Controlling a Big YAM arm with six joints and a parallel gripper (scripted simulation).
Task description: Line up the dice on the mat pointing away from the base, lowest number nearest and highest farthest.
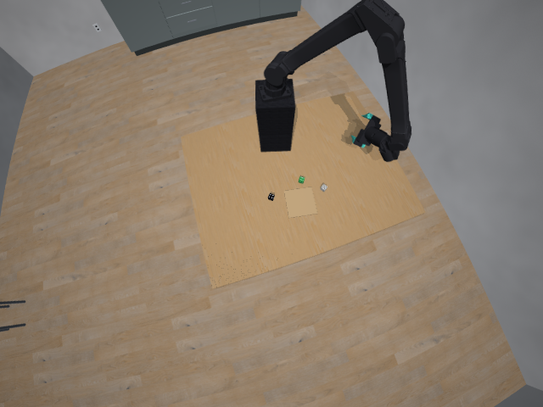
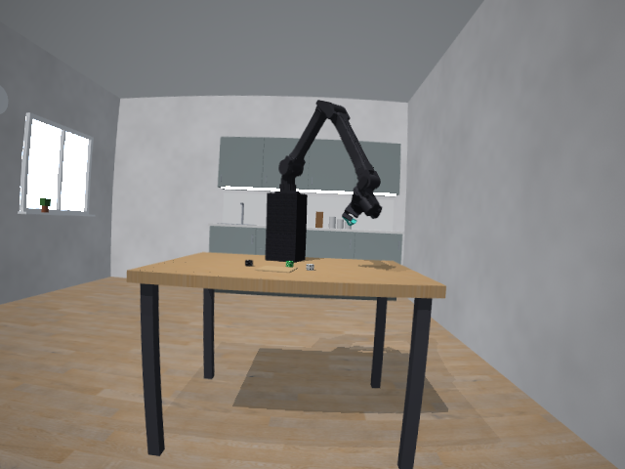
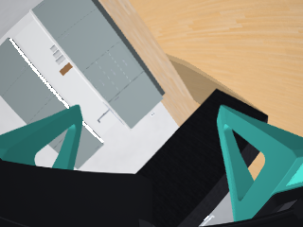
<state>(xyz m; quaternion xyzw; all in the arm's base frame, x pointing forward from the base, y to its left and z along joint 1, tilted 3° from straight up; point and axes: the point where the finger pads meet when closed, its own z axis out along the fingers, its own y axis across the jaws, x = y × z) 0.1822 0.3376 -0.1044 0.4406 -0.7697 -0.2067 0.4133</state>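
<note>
Right now my hand is 14 cm short of the black die, 45 cm to the left of it and 22 cm above it. From my hand the other things lie so: mat: 20 cm ahead, 32 cm to the right, 23 cm below; then green die: 9 cm ahead, 28 cm to the right, 22 cm below; then white die: 16 cm ahead, 18 cm to the right, 22 cm below.
</note>
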